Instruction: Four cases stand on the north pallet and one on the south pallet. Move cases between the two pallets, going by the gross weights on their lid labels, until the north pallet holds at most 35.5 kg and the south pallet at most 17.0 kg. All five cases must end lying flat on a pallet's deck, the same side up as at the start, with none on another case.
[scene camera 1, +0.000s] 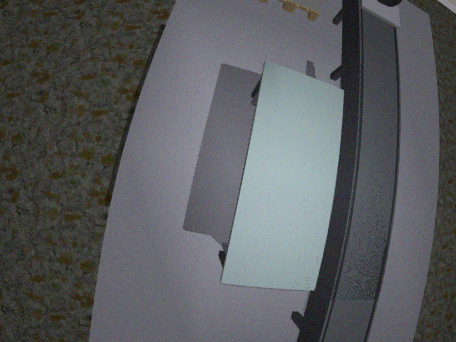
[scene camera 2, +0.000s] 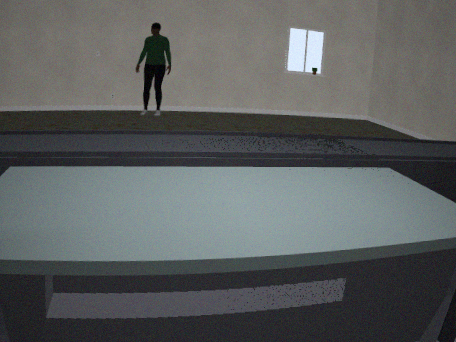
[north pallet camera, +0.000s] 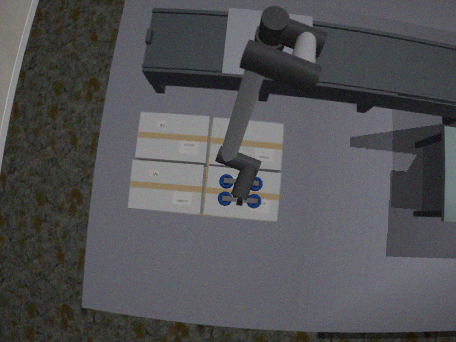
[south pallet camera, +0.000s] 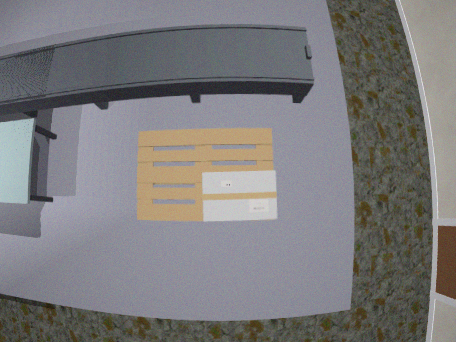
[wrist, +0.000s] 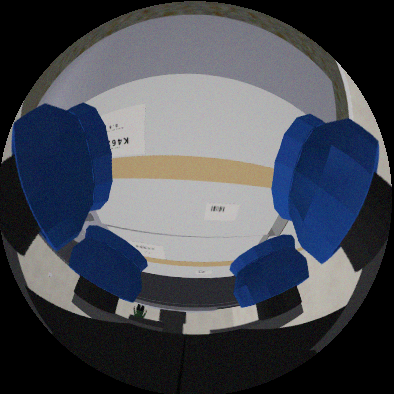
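Pixels of known places: hand at its tool point: (wrist: 188, 231); arm's base at its link origin: (north pallet camera: 269, 43) (wrist: 172, 310).
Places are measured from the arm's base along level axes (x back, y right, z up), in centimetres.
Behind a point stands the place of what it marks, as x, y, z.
Observation:
Four white cases with tan tape stand on the north pallet (scene camera 1: 289, 6) {-100.6, -19.2, -49.2}: one near the rail at the left (north pallet camera: 160, 147) {-89.2, 79.0, -17.6}, one beside it (north pallet camera: 270, 134) {-70.8, -7.4, -18.4} partly behind the arm, one at the lower left (north pallet camera: 155, 197) {-129.1, 77.7, -14.4}, and one at the lower right (north pallet camera: 270, 183) {-110.0, -10.0, -16.9} (wrist: 195, 112) {-130.3, 13.5, -16.9}. My suction gripper (north pallet camera: 240, 191) {-119.1, 13.5, -2.2} (wrist: 192, 220) {-119.1, 13.5, -2.2} is open, holding nothing, with its four blue cups above the lower right case. In the wrist view a cup hides part of that case's label, which starts K46; its weight is not readable. One case (south pallet camera: 220, 210) {-131.1, -510.9, -17.5} lies flat on the south pallet (south pallet camera: 170, 173) {-99.1, -467.4, -42.5}, at its lower right corner.
A pale green table (scene camera 1: 290, 175) {-93.3, -246.2, -4.0} (scene camera 2: 225, 215) {-103.4, -237.6, -4.0} (north pallet camera: 450, 175) {-91.9, -160.4, -4.0} (south pallet camera: 15, 160) {-89.8, -316.2, -4.1} stands between the pallets, beside the floor rail (scene camera 1: 375, 125) (north pallet camera: 187, 42) (south pallet camera: 200, 55). The arm's carriage (north pallet camera: 240, 30) {9.0, 23.8, 0.0} is at the north end. A person in green (scene camera 2: 157, 50) stands beyond the rail.

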